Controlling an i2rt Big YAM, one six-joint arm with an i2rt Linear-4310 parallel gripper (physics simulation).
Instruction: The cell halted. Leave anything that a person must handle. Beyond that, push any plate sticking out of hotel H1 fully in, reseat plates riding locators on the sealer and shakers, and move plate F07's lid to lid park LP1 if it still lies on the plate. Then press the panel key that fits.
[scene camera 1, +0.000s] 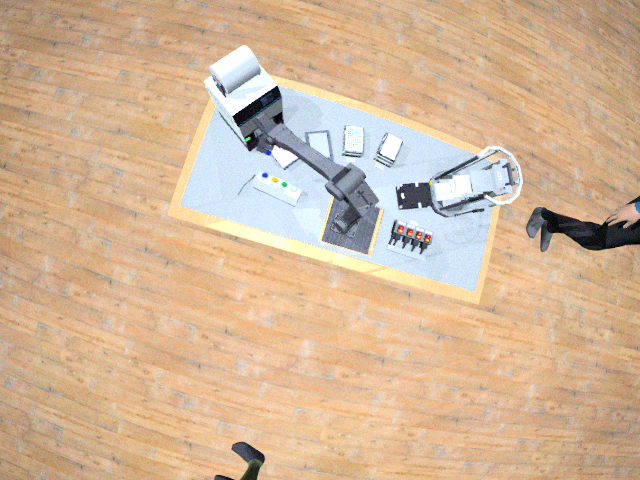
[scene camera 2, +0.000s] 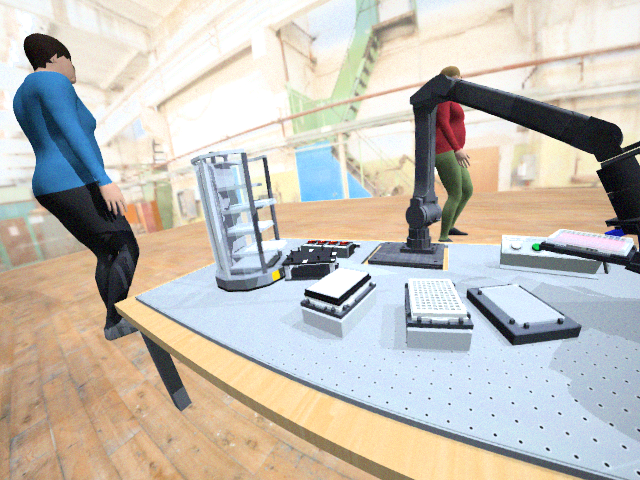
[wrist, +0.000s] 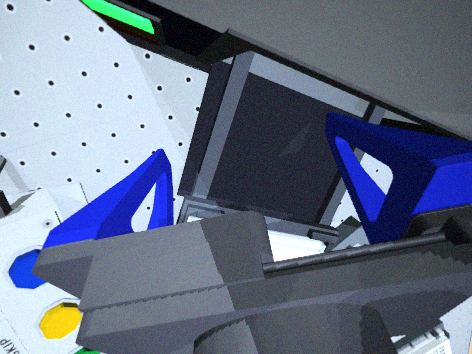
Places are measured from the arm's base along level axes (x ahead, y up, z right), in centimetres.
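Pixels of known places: gripper, between the fingertips: (wrist: 244, 139); arm's base, origin of its link: (scene camera 1: 344, 225) (scene camera 2: 418, 250).
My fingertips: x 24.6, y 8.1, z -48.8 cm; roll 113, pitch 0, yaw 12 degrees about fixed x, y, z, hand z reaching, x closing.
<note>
For each thing: its middle in the pictures, then the offset to it from my fingertips. "spot": a spot on its surface instead.
- sealer, a spot on its surface: (scene camera 1: 242, 105) spot: dx +1.3, dy +23.8, dz -7.4 cm
- white well plate, middle of its body: (scene camera 2: 433, 297) (scene camera 1: 354, 138) dx +16.6, dy -3.0, dz +39.1 cm
- Hotel H1, a spot on its surface: (scene camera 2: 248, 281) spot: dx +19.7, dy -6.1, dz +87.8 cm
- panel, middle of its body: (wrist: 54, 324) (scene camera 2: 545, 253) (scene camera 1: 277, 187) dx -18.7, dy -5.0, dz +12.9 cm
- blue key, middle of its body: (wrist: 34, 267) dx -15.7, dy -2.8, dz +5.6 cm
- yellow key, middle of its body: (wrist: 61, 318) dx -16.3, dy -2.8, dz +10.6 cm
- dark-rimmed flat nest, middle of its body: (scene camera 2: 515, 307) (scene camera 1: 319, 146) dx +8.4, dy -7.6, dz +24.2 cm
- black nest, middle of its body: (scene camera 2: 311, 261) (scene camera 1: 414, 195) dx +1.6, dy -5.4, dz +77.4 cm
- red-lit unit, middle of its body: (scene camera 2: 331, 244) (scene camera 1: 411, 240) dx -20.3, dy -6.6, dz +82.9 cm
My gripper (wrist: 244, 139) is open and empty beside the sealer (scene camera 1: 242, 105), over its dark carriage (wrist: 280, 145). A plate (scene camera 1: 283, 156) (scene camera 2: 589, 240) sits at the carriage's outer end; the wrist view shows part of its white top, the rest behind my gripper body. One shaker bears a white well plate (scene camera 1: 354, 139) (scene camera 2: 436, 296); the other bears a white-topped, black-edged plate (scene camera 1: 390, 146) (scene camera 2: 338, 284). I cannot tell how fully these seat. Hotel H1 (scene camera 2: 248, 281) holds white plates on shelves. The panel (scene camera 1: 277, 190) (scene camera 2: 553, 260) has a blue key (wrist: 27, 270) and a yellow key (wrist: 60, 321). Plate labels are unreadable.
A dark-rimmed flat nest (scene camera 1: 307, 142) (scene camera 2: 516, 333) lies between sealer and shakers. A black nest (scene camera 1: 412, 196) stands before the hotel. A red-lit unit (scene camera 1: 413, 235) (scene camera 2: 330, 246) is near the arm base. A person in blue (scene camera 2: 62, 129) stands beside the table; one in red (scene camera 2: 450, 131) is behind the arm.
</note>
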